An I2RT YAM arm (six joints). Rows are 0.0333 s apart.
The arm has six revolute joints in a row. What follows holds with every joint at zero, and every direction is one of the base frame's. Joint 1 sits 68 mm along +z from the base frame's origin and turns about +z. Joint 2 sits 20 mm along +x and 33.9 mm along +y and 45.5 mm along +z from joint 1 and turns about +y. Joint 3 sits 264 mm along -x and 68.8 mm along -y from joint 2 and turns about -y. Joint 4 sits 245 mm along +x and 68.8 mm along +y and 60 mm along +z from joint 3 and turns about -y. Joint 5 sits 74 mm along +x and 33.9 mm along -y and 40.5 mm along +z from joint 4 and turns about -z. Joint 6 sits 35.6 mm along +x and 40.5 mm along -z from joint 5 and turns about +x. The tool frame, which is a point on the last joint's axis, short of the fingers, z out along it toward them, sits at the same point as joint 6; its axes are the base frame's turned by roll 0, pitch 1.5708 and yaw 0 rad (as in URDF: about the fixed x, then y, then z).
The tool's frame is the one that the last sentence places.
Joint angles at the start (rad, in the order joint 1, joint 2, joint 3, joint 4, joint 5, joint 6):
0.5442 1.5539 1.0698 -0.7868 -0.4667 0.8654
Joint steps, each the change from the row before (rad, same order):
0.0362 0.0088 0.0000 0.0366 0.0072 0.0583
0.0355 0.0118 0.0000 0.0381 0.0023 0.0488
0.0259 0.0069 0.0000 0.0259 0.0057 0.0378
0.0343 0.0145 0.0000 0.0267 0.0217 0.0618
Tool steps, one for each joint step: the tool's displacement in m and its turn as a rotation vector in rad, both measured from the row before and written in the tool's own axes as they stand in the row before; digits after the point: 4 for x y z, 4 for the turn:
0.0042 0.0079 0.0069 -0.0099 -0.0028 0.0151
0.0044 0.0076 0.0076 -0.0127 0.0027 0.0072
0.0037 0.0052 0.0052 -0.0073 -0.0006 0.0077
0.0048 0.0054 0.0083 0.0068 -0.0065 0.0278

